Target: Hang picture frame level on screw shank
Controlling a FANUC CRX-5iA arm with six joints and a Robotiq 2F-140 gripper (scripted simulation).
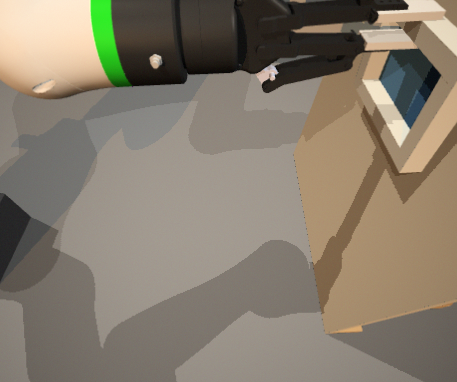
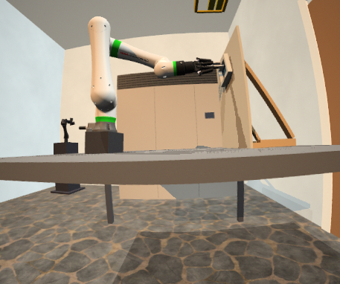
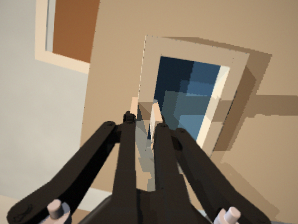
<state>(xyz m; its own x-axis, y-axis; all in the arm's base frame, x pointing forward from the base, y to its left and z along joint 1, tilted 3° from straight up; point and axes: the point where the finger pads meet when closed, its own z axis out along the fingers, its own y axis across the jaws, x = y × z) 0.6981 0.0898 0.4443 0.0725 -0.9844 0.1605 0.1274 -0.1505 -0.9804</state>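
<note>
Now: hand 4 cm short of the picture frame, 1 cm to the left of it and 5 cm above it. From my hand the other things lie so: tan wall board 6 cm ahead, 22 cm below.
</note>
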